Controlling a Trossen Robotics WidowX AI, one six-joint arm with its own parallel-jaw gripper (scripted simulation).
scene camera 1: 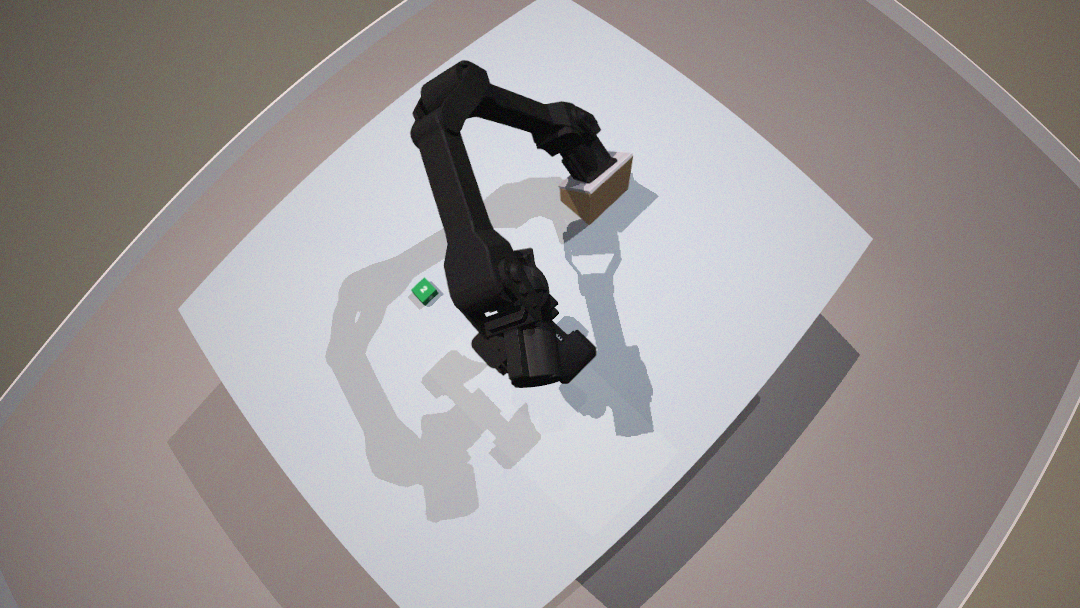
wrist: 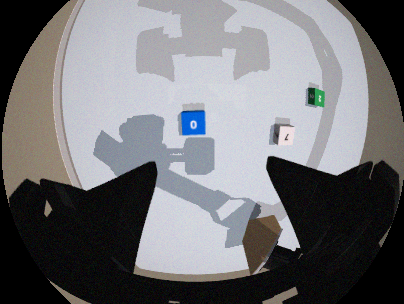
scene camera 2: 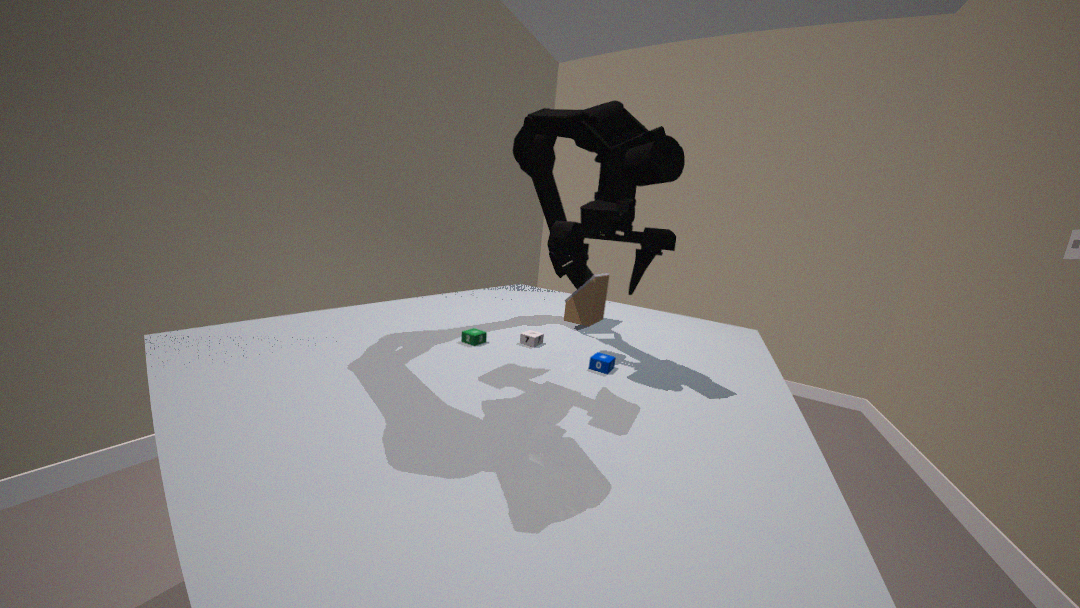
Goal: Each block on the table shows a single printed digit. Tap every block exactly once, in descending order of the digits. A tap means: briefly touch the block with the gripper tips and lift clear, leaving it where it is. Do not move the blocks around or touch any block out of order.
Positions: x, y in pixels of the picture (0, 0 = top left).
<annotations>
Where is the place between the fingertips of the gripper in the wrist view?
213, 165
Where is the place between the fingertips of the gripper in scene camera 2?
604, 290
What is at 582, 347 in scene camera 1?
The gripper.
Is the gripper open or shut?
Open.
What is the gripper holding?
Nothing.
</annotations>
